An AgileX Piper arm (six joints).
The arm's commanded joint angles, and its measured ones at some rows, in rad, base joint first. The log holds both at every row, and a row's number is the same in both.
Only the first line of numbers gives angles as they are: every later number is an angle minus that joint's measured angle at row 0.
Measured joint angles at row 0:
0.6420 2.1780 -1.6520 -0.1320 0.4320 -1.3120
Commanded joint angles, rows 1 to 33:
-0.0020 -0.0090 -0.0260 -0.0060 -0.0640 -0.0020
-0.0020 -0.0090 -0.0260 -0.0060 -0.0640 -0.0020
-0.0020 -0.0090 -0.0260 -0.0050 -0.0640 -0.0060
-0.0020 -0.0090 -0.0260 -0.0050 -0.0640 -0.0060
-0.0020 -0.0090 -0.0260 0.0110 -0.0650 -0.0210
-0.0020 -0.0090 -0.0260 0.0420 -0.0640 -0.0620
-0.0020 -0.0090 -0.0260 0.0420 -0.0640 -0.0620
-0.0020 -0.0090 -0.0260 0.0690 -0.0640 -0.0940
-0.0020 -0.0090 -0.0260 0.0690 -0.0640 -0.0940
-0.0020 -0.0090 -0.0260 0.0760 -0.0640 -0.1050
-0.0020 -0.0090 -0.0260 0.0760 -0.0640 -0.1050
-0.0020 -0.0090 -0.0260 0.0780 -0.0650 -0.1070
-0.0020 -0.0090 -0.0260 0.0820 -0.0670 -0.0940
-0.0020 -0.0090 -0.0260 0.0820 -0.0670 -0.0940
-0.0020 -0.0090 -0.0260 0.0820 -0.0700 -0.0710
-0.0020 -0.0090 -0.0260 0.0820 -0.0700 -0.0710
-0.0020 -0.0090 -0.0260 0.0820 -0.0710 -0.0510
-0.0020 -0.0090 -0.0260 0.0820 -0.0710 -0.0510
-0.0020 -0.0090 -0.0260 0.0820 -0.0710 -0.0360
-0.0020 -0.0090 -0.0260 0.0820 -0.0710 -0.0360
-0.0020 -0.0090 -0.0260 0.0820 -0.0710 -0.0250
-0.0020 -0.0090 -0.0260 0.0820 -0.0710 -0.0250
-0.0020 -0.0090 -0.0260 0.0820 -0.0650 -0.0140
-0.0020 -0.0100 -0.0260 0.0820 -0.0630 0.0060
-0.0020 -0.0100 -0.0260 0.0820 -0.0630 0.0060
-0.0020 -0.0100 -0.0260 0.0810 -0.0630 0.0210
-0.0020 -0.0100 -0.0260 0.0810 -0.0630 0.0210
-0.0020 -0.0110 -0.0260 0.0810 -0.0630 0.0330
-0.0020 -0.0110 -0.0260 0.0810 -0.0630 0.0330
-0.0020 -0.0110 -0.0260 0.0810 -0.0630 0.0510
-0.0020 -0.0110 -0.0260 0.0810 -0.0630 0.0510
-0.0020 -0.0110 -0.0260 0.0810 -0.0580 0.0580
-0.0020 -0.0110 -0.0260 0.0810 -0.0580 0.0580
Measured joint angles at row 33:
-0.0010 -0.0010 -0.0190 0.0780 -0.0580 0.0330
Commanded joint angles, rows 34 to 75:
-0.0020 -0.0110 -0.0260 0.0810 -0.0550 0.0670
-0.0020 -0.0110 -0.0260 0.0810 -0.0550 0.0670
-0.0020 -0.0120 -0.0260 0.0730 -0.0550 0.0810
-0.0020 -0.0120 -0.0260 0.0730 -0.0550 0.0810
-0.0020 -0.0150 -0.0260 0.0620 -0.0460 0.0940
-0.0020 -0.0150 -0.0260 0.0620 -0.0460 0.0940
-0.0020 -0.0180 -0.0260 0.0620 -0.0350 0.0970
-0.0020 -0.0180 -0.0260 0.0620 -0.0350 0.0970
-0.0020 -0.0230 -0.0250 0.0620 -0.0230 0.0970
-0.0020 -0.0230 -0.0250 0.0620 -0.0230 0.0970
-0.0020 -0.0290 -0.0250 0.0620 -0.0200 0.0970
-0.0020 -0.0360 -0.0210 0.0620 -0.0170 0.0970
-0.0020 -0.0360 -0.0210 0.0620 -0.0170 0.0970
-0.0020 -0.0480 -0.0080 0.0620 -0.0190 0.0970
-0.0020 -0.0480 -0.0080 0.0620 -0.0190 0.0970
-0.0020 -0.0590 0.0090 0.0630 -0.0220 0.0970
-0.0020 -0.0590 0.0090 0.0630 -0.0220 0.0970
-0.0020 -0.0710 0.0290 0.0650 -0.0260 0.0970
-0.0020 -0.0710 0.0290 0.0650 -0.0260 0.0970
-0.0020 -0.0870 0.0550 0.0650 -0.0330 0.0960
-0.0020 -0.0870 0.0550 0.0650 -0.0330 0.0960
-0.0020 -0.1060 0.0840 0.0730 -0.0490 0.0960
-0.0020 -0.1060 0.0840 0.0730 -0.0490 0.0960
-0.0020 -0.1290 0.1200 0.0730 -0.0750 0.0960
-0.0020 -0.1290 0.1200 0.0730 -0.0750 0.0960
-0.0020 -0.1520 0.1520 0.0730 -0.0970 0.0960
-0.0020 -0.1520 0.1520 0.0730 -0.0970 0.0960
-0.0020 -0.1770 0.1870 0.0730 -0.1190 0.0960
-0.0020 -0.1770 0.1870 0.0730 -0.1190 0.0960
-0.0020 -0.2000 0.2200 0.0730 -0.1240 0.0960
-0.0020 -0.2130 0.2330 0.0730 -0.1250 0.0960
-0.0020 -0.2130 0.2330 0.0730 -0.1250 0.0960
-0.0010 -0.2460 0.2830 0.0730 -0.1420 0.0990
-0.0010 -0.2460 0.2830 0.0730 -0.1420 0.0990
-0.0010 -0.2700 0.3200 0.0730 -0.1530 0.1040
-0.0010 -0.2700 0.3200 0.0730 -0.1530 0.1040
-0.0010 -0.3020 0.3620 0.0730 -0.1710 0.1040
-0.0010 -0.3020 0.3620 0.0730 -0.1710 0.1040
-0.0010 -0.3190 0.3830 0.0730 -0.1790 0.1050
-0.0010 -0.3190 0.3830 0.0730 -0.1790 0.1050
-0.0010 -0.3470 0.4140 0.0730 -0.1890 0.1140
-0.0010 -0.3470 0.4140 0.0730 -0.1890 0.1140
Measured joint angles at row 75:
-0.0010 -0.3000 0.3740 0.0720 -0.1640 0.0930
